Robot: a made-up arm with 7 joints. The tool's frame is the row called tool. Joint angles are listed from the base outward. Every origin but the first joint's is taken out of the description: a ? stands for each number. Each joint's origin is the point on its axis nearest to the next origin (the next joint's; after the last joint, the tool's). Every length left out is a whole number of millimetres.
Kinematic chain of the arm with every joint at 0, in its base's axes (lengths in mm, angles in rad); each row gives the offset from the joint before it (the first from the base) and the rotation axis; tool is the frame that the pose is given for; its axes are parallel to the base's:
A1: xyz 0 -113 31 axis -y
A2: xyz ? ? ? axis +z
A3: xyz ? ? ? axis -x
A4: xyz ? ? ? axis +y
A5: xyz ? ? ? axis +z
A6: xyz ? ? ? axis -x
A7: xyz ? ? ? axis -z
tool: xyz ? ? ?
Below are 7 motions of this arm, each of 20 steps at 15 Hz.
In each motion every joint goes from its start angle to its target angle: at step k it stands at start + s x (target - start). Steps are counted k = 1, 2, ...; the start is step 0. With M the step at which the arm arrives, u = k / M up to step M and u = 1 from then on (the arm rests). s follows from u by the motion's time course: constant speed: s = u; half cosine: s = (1 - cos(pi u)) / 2; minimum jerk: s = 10 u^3 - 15 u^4 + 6 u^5.
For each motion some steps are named. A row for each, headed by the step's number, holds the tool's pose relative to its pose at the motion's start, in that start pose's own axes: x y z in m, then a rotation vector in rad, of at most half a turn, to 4 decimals.
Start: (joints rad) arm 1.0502 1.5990 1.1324 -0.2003 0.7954 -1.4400 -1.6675
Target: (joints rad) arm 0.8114 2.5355 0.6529 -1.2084 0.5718 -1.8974 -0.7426
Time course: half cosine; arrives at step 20
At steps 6, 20:
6: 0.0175 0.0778 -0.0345 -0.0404 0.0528 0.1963
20: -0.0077 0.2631 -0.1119 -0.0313 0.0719 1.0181

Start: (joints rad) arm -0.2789 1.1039 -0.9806 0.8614 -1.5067 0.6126 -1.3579
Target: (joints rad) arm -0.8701 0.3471 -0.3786 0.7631 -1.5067 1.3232 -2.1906
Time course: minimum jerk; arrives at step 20
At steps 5, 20:
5: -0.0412 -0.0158 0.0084 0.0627 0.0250 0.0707
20: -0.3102 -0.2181 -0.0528 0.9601 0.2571 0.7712

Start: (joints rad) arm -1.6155 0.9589 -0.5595 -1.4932 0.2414 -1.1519 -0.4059
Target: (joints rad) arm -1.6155 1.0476 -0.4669 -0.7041 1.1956 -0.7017 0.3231
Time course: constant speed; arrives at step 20
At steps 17, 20:
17: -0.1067 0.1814 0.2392 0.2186 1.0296 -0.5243
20: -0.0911 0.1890 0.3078 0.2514 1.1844 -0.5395

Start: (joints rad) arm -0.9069 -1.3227 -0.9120 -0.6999 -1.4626 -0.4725 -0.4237
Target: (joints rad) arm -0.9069 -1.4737 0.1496 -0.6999 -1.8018 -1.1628 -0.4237
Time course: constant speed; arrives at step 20
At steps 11, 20:
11: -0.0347 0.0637 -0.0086 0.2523 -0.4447 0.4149
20: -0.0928 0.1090 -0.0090 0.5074 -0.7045 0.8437

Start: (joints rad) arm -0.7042 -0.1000 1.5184 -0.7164 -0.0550 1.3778 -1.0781
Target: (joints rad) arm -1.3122 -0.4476 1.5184 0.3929 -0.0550 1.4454 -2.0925
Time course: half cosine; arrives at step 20
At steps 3, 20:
3: 0.0088 -0.0164 -0.0089 -0.0056 -0.0132 0.1408
20: 0.2975 0.0688 -0.0476 -0.4857 0.2596 2.5111

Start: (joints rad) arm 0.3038 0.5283 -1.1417 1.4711 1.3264 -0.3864 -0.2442
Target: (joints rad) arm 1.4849 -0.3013 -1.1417 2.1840 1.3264 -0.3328 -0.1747
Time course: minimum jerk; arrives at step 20
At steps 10, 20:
10: -0.0578 -0.0116 -0.0691 -0.3021 0.2354 -0.3246
20: -0.1421 0.0002 -0.1705 -0.5948 0.5474 -0.5602

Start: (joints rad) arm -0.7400 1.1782 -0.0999 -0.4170 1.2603 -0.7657 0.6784
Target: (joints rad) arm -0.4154 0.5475 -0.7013 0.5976 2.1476 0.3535 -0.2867
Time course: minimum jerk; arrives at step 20
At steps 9, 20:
9: 0.0036 -0.1091 0.1530 -0.1506 -0.0577 0.4975
20: -0.0599 -0.3397 0.3462 -0.5615 -0.5006 1.3990

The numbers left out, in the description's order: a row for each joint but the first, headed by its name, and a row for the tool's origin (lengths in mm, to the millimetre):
A2: -363 0 -59
A3: 196 78 0
A4: 0 84 -40
A5: -77 0 277
A6: 101 310 0
A7: 0 -34 -139
tool: -28 -22 0

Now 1 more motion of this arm.
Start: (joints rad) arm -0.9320 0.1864 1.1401 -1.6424 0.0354 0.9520 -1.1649
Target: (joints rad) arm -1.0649 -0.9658 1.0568 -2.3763 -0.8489 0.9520 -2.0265
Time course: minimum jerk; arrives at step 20
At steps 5, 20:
5: 0.0060 -0.0053 -0.0177 0.0810 0.0725 0.0631
20: -0.0734 -0.0135 -0.1521 0.7143 0.4715 0.5492

